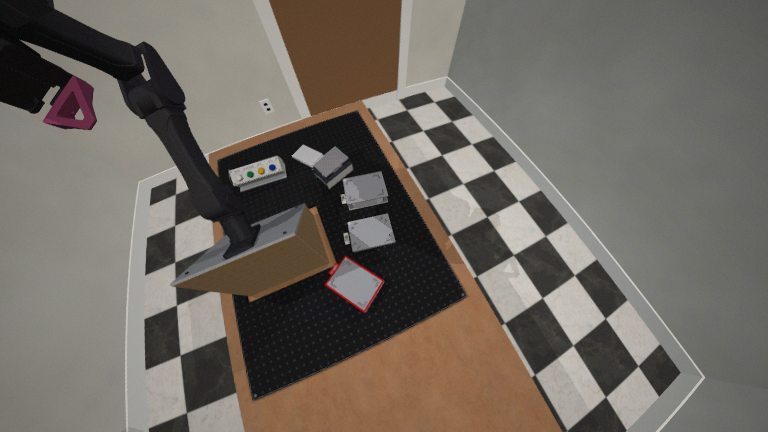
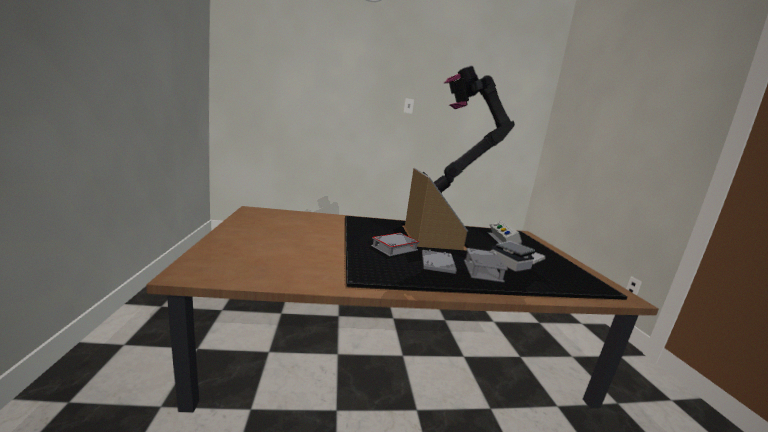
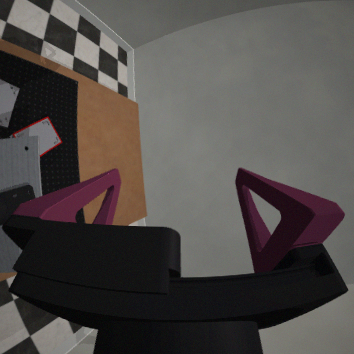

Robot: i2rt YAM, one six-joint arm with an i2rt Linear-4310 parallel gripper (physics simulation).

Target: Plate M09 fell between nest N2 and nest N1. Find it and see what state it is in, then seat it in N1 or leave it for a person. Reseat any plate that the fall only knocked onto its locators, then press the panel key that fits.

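Places are measured from the arm's base along level axes (x down, y left, z ahead), in metres.
Pixels of known places: gripper, between the fingertips: [image 1: 31,102] [image 2: 447,93] [image 3: 177,174]; arm's base, origin of its link: [image 1: 245,240] [image 2: 434,189].
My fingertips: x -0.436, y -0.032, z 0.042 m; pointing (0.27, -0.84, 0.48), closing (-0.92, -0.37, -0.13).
Note:
For each thing: its top centre in the pictures, then the offset to it from my fingertips. Level surfaces: height alone.
- red-edged tray, centre of its top: [image 1: 354,282] [image 2: 396,238] [image 3: 39,137] dz +0.157, dx +0.619, dy -0.191 m
- small white flat piece, centre of its top: [image 2: 531,255] [image 1: 306,154] dz +0.232, dx +0.650, dy +0.443 m
- key panel, centre of its top: [image 1: 253,166] [image 2: 506,225] dz +0.004, dx +0.581, dy +0.447 m
- black dotted mat, height of its surface: dx +0.664 m
- brown wooden table, height of its surface: dx +0.677 m
My gripper [image 2: 450,93] [image 3: 177,174] is open and empty, high above the table. Grey, plate-like fixtures stand in a row: one [image 1: 365,189] [image 2: 484,263] is tall, one [image 1: 370,232] [image 2: 438,260] is low, and a red-edged tray [image 1: 354,283] [image 2: 394,241] [image 3: 48,134] sits on a raised stand. A block with a dark, tilted-looking top [image 1: 332,165] [image 2: 515,250] stands beside a small white flat piece [image 1: 306,155] [image 2: 537,258]. The key panel [image 1: 256,173] [image 2: 503,231] has white, green, yellow and blue keys. Labels are unreadable, so I cannot tell which piece is M09.
A large wedge-shaped pedestal [image 1: 279,263] [image 2: 437,220] [image 3: 17,155] carries the arm's base and stands beside the fixtures. The black dotted mat [image 1: 300,343] [image 2: 370,271] [image 3: 62,100] lies on the brown wooden table [image 1: 386,381] [image 2: 279,252] [image 3: 107,130]. Walls surround the table.

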